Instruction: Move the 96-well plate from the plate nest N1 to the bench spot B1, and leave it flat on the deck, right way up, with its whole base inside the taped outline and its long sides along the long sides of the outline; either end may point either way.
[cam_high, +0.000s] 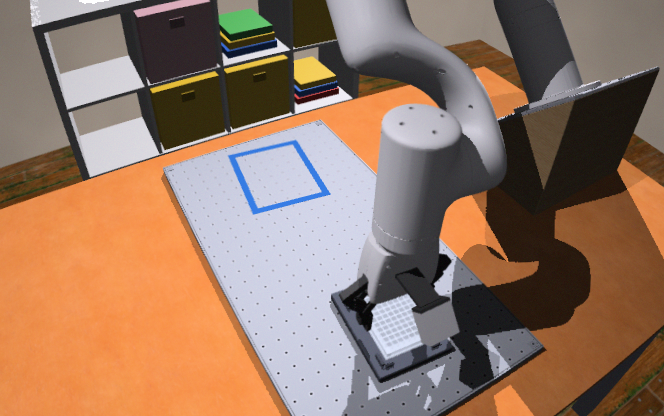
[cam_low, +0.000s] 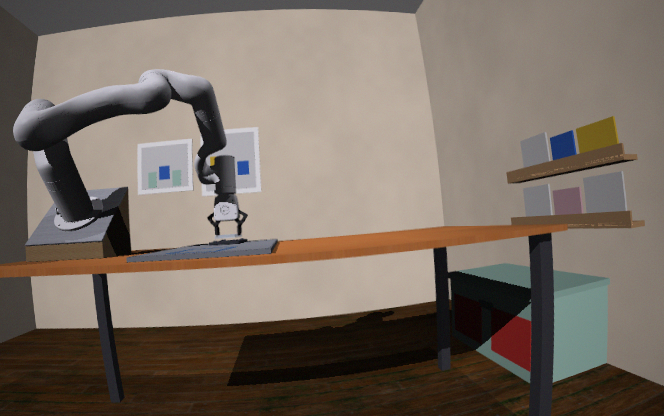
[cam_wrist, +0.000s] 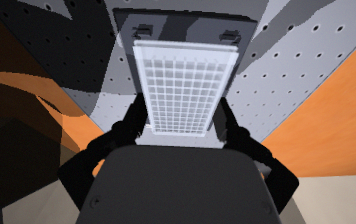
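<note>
The dark plate nest lies 3 cm below my hand. From my hand the other things lie so: 96-well plate (1 cm below).
</note>
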